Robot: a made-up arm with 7 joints. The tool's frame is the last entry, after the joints.
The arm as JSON. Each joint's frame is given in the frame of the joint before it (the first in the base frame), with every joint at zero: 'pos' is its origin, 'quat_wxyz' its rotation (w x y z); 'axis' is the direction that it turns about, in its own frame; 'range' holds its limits. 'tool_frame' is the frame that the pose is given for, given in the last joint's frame.
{
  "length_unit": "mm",
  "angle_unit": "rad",
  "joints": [
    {
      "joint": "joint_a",
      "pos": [
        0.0,
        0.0,
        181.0
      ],
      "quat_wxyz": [
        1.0,
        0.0,
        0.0,
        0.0
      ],
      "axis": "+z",
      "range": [
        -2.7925,
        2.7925
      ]
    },
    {
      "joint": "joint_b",
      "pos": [
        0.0,
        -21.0,
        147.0
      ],
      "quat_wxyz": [
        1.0,
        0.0,
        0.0,
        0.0
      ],
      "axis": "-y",
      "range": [
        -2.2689,
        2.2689
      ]
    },
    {
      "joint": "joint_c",
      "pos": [
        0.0,
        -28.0,
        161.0
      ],
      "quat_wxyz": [
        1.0,
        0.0,
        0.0,
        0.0
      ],
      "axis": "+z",
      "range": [
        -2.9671,
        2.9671
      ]
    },
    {
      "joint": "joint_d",
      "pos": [
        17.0,
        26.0,
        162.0
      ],
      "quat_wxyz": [
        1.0,
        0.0,
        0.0,
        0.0
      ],
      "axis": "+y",
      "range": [
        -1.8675,
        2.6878
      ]
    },
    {
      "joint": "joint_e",
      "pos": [
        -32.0,
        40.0,
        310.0
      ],
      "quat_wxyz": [
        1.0,
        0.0,
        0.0,
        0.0
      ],
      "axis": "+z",
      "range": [
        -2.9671,
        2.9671
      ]
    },
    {
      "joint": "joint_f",
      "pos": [
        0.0,
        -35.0,
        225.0
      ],
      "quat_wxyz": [
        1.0,
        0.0,
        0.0,
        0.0
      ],
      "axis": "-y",
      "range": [
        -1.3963,
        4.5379
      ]
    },
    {
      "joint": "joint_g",
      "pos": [
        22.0,
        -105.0,
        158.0
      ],
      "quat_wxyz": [
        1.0,
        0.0,
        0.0,
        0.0
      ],
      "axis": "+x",
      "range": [
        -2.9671,
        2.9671
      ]
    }
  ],
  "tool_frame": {
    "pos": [
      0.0,
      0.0,
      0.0
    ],
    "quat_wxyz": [
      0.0,
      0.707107,
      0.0,
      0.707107
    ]
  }
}
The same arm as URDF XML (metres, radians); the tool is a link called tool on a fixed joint. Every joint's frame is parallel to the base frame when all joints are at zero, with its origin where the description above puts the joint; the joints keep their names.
<robot name="arm">
  <joint name="joint_a" type="revolute">
    <parent link="base"/>
    <child link="link1"/>
    <origin xyz="0 0 0.181"/>
    <axis xyz="0 0 1"/>
    <limit lower="-2.7925" upper="2.7925"/>
  </joint>
  <joint name="joint_b" type="revolute">
    <parent link="link1"/>
    <child link="link2"/>
    <origin xyz="0 -0.021 0.147"/>
    <axis xyz="0 -1 0"/>
    <limit lower="-2.2689" upper="2.2689"/>
  </joint>
  <joint name="joint_c" type="revolute">
    <parent link="link2"/>
    <child link="link3"/>
    <origin xyz="0 -0.028 0.161"/>
    <axis xyz="0 0 1"/>
    <limit lower="-2.9671" upper="2.9671"/>
  </joint>
  <joint name="joint_d" type="revolute">
    <parent link="link3"/>
    <child link="link4"/>
    <origin xyz="0.017 0.026 0.162"/>
    <axis xyz="0 1 0"/>
    <limit lower="-1.8675" upper="2.6878"/>
  </joint>
  <joint name="joint_e" type="revolute">
    <parent link="link4"/>
    <child link="link5"/>
    <origin xyz="-0.032 0.04 0.31"/>
    <axis xyz="0 0 1"/>
    <limit lower="-2.9671" upper="2.9671"/>
  </joint>
  <joint name="joint_f" type="revolute">
    <parent link="link5"/>
    <child link="link6"/>
    <origin xyz="0 -0.035 0.225"/>
    <axis xyz="0 -1 0"/>
    <limit lower="-1.3963" upper="4.5379"/>
  </joint>
  <joint name="joint_g" type="revolute">
    <parent link="link6"/>
    <child link="link7"/>
    <origin xyz="0.022 -0.105 0.158"/>
    <axis xyz="1 0 0"/>
    <limit lower="-2.9671" upper="2.9671"/>
  </joint>
  <joint name="tool_joint" type="fixed">
    <parent link="link7"/>
    <child link="tool"/>
    <origin xyz="0 0 0" rpy="3.1416 -1.5708 0"/>
  </joint>
  <link name="base"/>
  <link name="link1"/>
  <link name="link2"/>
  <link name="link3"/>
  <link name="link4"/>
  <link name="link5"/>
  <link name="link6"/>
  <link name="link7"/>
  <link name="tool"/>
</robot>

